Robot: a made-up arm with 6 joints. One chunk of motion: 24 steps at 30 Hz.
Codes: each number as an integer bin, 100 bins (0 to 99) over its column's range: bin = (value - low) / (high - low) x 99, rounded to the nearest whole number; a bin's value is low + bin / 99 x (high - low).
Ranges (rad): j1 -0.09..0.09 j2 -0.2..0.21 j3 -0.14..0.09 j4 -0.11..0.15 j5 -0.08..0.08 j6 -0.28..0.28
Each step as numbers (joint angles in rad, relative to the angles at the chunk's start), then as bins.
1 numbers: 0.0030 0.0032 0.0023 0.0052 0.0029 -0.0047
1 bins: 51 49 61 44 51 49
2 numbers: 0.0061 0.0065 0.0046 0.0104 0.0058 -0.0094
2 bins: 53 50 62 46 53 48
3 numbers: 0.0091 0.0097 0.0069 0.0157 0.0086 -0.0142
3 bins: 55 51 63 48 55 47
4 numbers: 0.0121 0.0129 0.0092 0.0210 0.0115 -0.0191
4 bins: 56 51 64 50 57 46
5 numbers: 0.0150 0.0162 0.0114 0.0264 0.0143 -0.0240
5 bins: 58 52 65 52 58 45
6 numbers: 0.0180 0.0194 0.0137 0.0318 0.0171 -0.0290
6 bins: 59 53 66 54 60 44
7 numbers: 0.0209 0.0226 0.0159 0.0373 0.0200 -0.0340
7 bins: 61 54 67 56 62 43
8 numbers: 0.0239 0.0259 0.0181 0.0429 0.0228 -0.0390
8 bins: 63 55 68 58 64 43
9 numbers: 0.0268 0.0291 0.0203 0.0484 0.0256 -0.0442
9 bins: 64 55 69 60 65 42
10 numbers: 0.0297 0.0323 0.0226 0.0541 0.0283 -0.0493
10 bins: 66 56 70 62 67 41
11 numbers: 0.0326 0.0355 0.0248 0.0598 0.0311 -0.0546
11 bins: 67 57 71 65 69 40
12 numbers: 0.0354 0.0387 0.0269 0.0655 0.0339 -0.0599
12 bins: 69 58 72 67 70 39
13 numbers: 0.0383 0.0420 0.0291 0.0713 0.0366 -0.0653
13 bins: 71 58 73 69 72 38
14 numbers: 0.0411 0.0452 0.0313 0.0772 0.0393 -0.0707
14 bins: 72 59 74 71 74 37
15 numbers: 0.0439 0.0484 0.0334 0.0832 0.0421 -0.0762
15 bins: 74 60 75 74 76 36
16 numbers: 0.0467 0.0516 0.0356 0.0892 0.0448 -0.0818
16 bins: 75 61 76 76 77 35
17 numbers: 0.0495 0.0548 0.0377 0.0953 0.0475 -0.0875
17 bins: 77 62 76 78 79 34
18 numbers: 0.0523 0.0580 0.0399 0.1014 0.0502 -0.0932
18 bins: 78 62 77 80 81 33
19 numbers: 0.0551 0.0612 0.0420 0.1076 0.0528 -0.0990
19 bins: 80 63 78 83 82 32
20 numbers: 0.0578 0.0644 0.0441 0.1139 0.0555 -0.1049
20 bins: 81 64 79 85 84 31
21 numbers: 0.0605 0.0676 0.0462 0.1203 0.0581 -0.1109
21 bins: 83 65 80 88 85 30
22 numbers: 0.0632 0.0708 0.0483 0.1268 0.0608 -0.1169
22 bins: 84 65 81 90 87 29
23 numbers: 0.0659 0.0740 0.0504 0.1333 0.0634 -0.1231
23 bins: 86 66 82 93 89 28
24 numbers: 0.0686 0.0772 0.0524 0.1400 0.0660 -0.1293
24 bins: 87 67 83 95 90 27
